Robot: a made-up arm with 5 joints. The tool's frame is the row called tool.
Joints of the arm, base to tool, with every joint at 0 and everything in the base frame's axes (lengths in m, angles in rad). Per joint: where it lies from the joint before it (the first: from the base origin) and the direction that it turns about. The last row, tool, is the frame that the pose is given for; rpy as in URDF.
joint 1: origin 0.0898 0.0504 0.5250 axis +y
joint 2: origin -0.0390 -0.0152 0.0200 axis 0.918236 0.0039 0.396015
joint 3: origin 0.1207 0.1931 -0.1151 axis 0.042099 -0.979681 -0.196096
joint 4: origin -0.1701 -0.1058 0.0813 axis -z
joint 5: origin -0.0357 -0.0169 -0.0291 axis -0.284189 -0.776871 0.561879
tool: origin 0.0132 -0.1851 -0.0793 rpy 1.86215 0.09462 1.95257
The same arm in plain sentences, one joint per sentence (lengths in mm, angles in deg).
The arm has five revolute joints in a row. What follows holds with every joint at zero, and every direction is one of the base frame's.
Joint 1 sits 89.8 mm along +x and 50.4 mm along +y and 525.0 mm along +z from the base frame's origin and rotates about +y.
Joint 2 sits 39.0 mm along -x and 15.2 mm along -y and 20.0 mm along +z from joint 1 and rotates about the direction (0.918236, 0.0039, 0.396015).
Joint 3 sits 120.7 mm along +x and 193.1 mm along +y and 115.1 mm along -z from joint 2 and rotates about the direction (0.042099, -0.979681, -0.196096).
Joint 4 sits 170.1 mm along -x and 105.8 mm along -y and 81.3 mm along +z from joint 3 and rotates about -z.
Joint 5 sits 35.7 mm along -x and 16.9 mm along -y and 29.1 mm along -z from joint 4 and rotates about the direction (-0.284189, -0.776871, 0.561879).
The tool frame, which is the frame that the pose is given for, sits 13.2 mm along +x and 185.1 mm along -y and 79.3 mm along -z from joint 5; its axes are the base frame's turned by roll 106.69, pitch 5.42 and yaw 111.87 deg (as in URDF: about the fixed x, then y, then z).

